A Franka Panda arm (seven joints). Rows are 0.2 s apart.
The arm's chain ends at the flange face. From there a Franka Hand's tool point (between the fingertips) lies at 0.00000 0.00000 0.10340 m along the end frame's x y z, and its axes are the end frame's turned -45 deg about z.
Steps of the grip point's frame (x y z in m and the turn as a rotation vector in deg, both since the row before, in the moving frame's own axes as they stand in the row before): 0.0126 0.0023 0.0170 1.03 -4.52 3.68; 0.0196 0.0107 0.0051 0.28 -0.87 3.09; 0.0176 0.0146 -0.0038 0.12 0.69 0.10
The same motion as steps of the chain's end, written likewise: 0.0177 -0.0115 0.0173 -2.47 -3.92 3.68; 0.0229 -0.0070 0.0051 -0.42 -0.81 3.09; 0.0220 -0.0011 -0.0038 0.57 0.40 0.10
